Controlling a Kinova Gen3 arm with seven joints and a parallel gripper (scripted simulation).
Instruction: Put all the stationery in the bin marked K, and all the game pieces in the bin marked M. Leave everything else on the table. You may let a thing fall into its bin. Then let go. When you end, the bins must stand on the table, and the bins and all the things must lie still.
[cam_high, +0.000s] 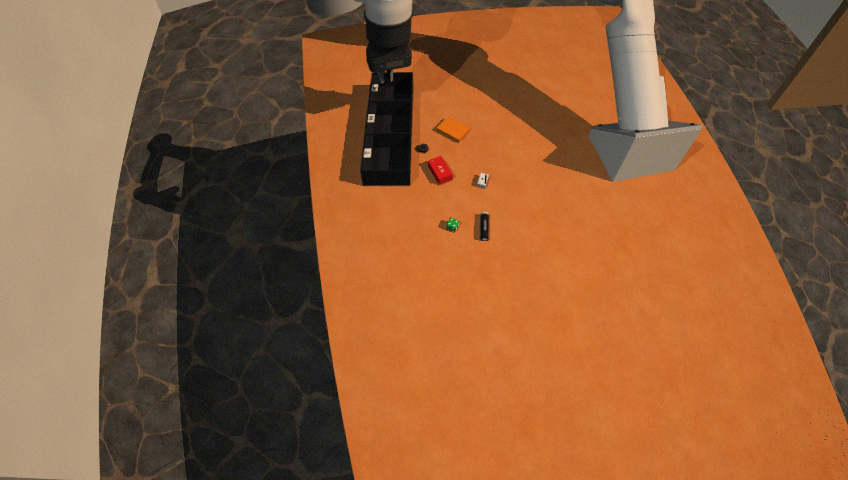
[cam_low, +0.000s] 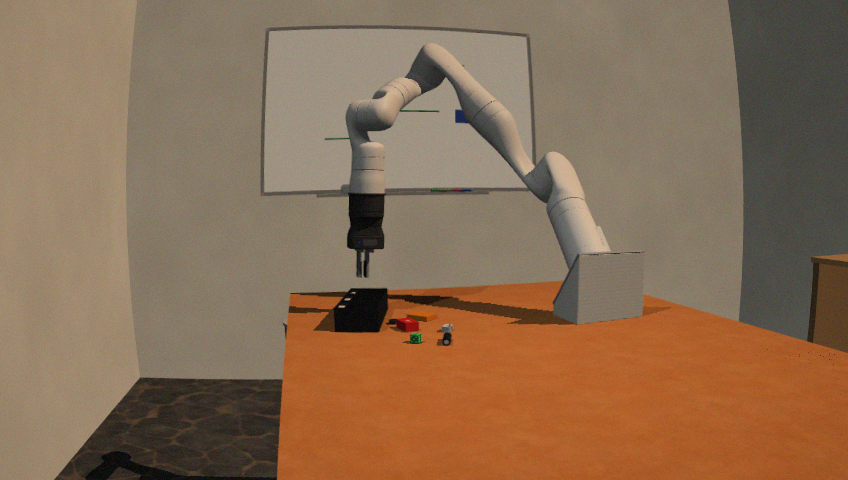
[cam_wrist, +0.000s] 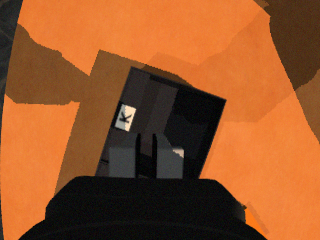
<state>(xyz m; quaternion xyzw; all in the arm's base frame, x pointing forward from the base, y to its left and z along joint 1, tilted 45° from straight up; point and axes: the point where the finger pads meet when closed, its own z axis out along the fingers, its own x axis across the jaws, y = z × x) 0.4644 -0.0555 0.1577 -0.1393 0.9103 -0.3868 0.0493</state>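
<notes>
Now: the black row 7 cm to the left of my hand and 7 cm below it. From my hand the other things lie so: orange block: 12 cm behind, 8 cm to the left, 9 cm below; black nut: 6 cm behind, 12 cm to the left, 9 cm below; red 9V battery: 8 cm behind, 17 cm to the left, 9 cm below.
</notes>
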